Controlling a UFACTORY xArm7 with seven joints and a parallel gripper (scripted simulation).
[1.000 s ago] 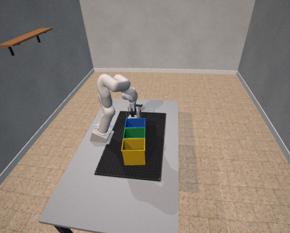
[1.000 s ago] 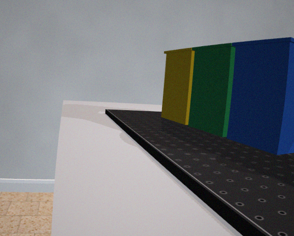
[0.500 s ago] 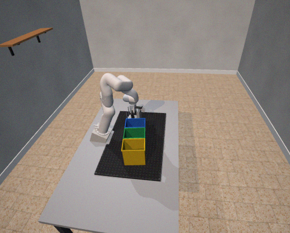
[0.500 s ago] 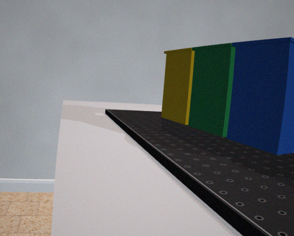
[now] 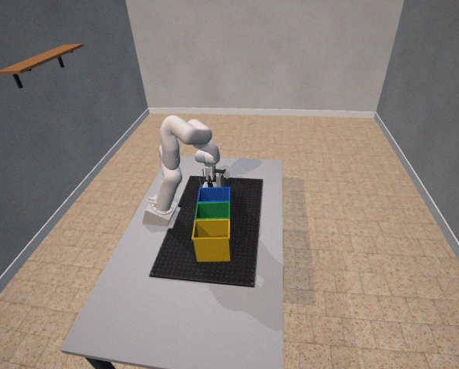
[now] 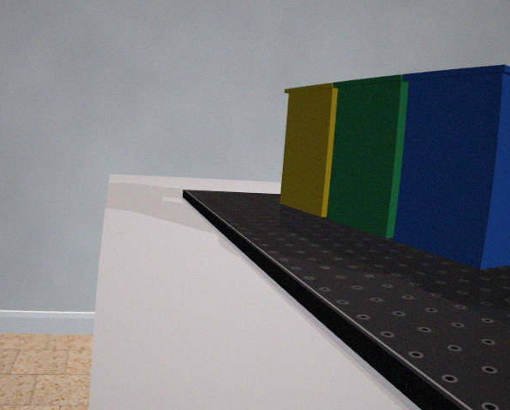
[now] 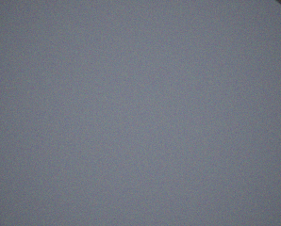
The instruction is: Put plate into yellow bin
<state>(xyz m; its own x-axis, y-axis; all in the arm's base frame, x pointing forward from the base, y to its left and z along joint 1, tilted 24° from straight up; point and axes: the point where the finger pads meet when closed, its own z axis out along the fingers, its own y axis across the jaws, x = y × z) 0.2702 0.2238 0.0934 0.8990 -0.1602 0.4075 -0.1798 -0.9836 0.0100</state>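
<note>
My gripper is now 30 mm above the plate. The rest, counted from my hand: yellow bin (20 mm ahead, 510 mm to the right, 20 mm above); green bin (20 mm ahead, 380 mm to the right, 20 mm above); blue bin (30 mm ahead, 250 mm to the right, 20 mm above).
</note>
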